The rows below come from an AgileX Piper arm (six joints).
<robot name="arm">
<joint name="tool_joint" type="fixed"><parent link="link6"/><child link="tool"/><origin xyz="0 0 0" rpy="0 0 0"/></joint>
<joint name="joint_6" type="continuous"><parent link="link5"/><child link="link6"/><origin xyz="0 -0.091 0" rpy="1.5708 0 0"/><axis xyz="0 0 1"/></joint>
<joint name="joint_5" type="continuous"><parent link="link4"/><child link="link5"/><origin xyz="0 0 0" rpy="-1.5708 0 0"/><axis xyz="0 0 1"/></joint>
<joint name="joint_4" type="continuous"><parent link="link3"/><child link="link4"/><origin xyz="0.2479 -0.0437 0" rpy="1.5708 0 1.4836"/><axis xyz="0 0 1"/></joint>
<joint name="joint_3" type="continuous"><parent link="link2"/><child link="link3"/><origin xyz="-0.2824 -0.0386 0" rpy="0 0 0"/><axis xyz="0 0 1"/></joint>
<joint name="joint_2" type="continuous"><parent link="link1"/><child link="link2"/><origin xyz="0 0 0" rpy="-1.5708 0 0"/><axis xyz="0 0 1"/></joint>
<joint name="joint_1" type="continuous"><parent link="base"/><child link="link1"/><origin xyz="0 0 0.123" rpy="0 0 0"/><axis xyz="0 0 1"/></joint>
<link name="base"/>
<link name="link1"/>
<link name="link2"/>
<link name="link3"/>
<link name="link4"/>
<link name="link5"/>
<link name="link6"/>
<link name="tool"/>
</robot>
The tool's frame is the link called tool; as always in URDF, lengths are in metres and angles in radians. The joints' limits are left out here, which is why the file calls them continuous.
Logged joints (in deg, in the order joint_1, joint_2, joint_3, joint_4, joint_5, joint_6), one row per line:
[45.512, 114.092, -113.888, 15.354, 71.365, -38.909]
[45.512, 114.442, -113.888, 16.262, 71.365, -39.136]
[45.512, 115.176, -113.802, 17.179, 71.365, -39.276]
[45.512, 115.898, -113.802, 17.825, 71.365, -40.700]
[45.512, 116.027, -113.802, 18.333, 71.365, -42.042]
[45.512, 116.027, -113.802, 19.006, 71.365, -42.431]
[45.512, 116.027, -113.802, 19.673, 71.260, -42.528]
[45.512, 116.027, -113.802, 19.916, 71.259, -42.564]
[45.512, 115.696, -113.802, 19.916, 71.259, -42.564]
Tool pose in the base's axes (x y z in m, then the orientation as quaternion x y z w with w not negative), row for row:
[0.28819, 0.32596, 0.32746, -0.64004, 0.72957, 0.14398, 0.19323]
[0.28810, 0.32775, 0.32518, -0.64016, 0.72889, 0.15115, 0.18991]
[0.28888, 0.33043, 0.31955, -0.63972, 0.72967, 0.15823, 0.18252]
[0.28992, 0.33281, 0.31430, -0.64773, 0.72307, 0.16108, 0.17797]
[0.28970, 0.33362, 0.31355, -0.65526, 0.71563, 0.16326, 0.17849]
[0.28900, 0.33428, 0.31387, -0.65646, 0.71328, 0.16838, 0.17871]
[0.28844, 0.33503, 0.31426, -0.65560, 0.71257, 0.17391, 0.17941]
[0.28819, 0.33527, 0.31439, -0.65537, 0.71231, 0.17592, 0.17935]
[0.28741, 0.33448, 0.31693, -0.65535, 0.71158, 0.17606, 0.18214]
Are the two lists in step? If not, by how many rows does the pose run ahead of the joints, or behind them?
They are in step.
